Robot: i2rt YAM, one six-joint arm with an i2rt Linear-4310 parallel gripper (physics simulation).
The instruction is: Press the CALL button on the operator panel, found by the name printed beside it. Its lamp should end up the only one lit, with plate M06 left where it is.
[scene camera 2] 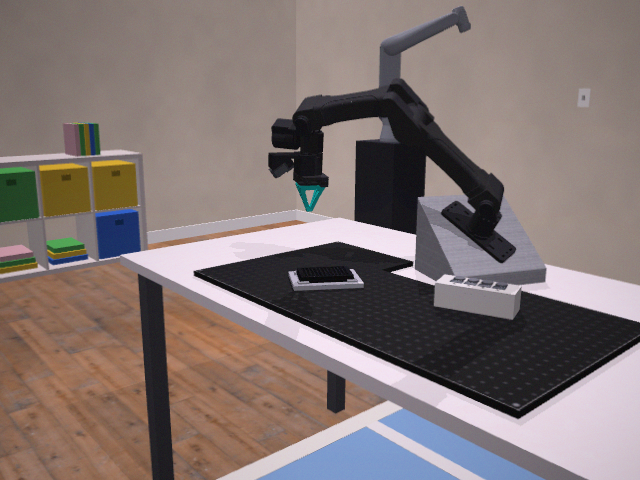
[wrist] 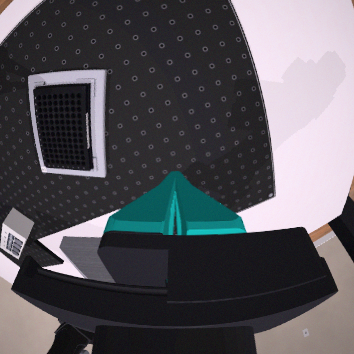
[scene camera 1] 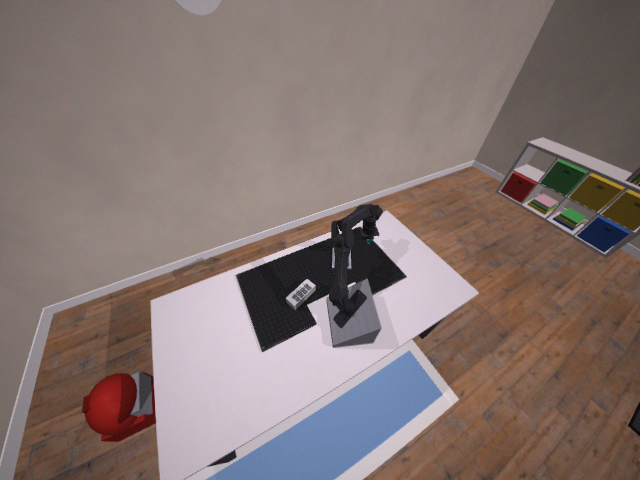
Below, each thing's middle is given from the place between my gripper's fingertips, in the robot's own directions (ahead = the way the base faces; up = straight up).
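I start with the black plate (scene camera 2: 330, 273): my hand is 130 mm above it, 130 mm to the right of it and 70 mm short of it. Then there is the white operator panel (scene camera 2: 504, 302), which from my hand is 480 mm to the left, 50 mm behind and 120 mm below.
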